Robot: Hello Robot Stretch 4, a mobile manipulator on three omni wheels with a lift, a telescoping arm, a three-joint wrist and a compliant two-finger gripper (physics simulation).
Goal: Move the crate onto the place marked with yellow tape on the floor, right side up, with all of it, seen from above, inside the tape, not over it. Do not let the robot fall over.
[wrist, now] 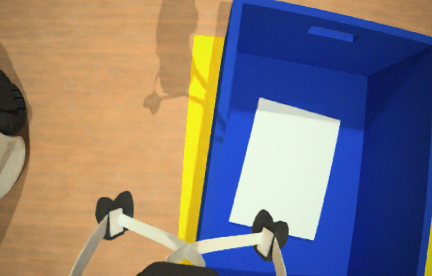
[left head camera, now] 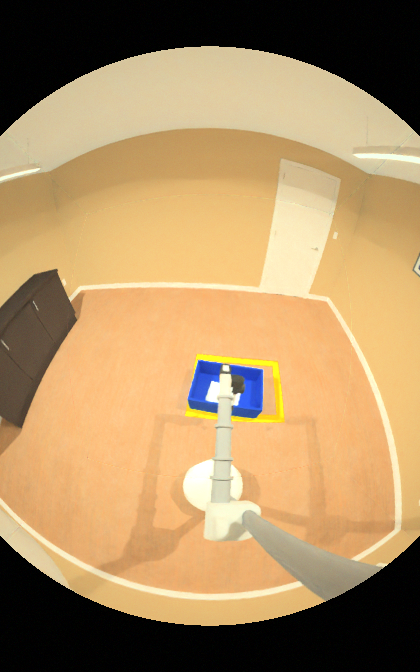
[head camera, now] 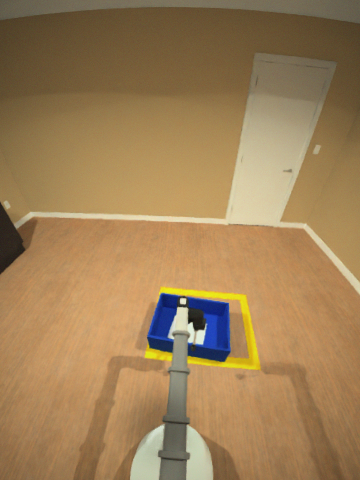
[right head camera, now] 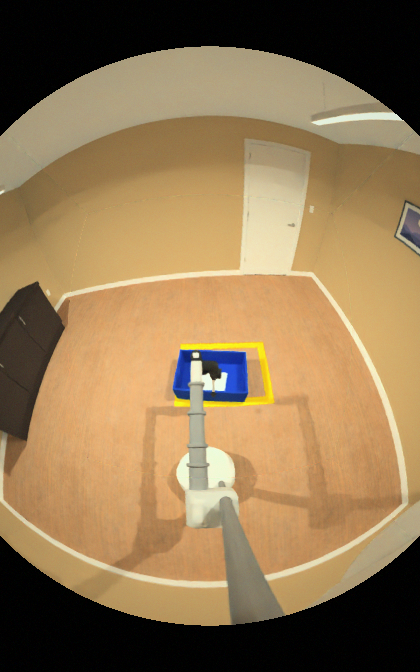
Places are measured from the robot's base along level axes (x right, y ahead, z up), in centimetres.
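Pixels of known places: gripper, between the fingertips: [wrist: 193, 216].
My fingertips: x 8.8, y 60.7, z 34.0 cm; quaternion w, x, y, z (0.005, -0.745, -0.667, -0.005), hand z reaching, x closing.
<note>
For each thing: its top centre in the pictures, then the offset to it from my fingertips.
- blue crate, centre of its top: [wrist: 332, 187] [head camera: 191, 318] dy +21.7, dx -1.2, dz -14.7 cm
- white flat item, centre of its top: [wrist: 287, 169] [head camera: 187, 330] dy +20.9, dx -3.1, dz -33.9 cm
The blue crate [head camera: 217, 325] [left head camera: 254, 384] [right head camera: 236, 371] [wrist: 395, 165] stands right side up on the floor, toward the left of the yellow tape [head camera: 251, 335] [left head camera: 279, 392] [right head camera: 266, 372] [wrist: 195, 135]. The tape's far, near and right strips show; its left strip is hidden at the crate's left side. A white flat item [head camera: 200, 337] [left head camera: 214, 392] [right head camera: 220, 381] [wrist: 285, 170] lies inside the crate. My gripper [head camera: 194, 345] [right head camera: 214, 393] [wrist: 193, 216] is open at the crate's near wall. In the wrist view one fingertip shows over the floor outside, the other over the crate's inside. Their height above the rim is unclear.
My white round base [head camera: 200, 450] [left head camera: 197, 485] [right head camera: 222, 467] stands on the near side of the tape. A dark cabinet [left head camera: 40, 330] [right head camera: 30, 345] stands at the left wall. A white door [head camera: 280, 140] [left head camera: 300, 230] [right head camera: 274, 210] is in the far wall.
</note>
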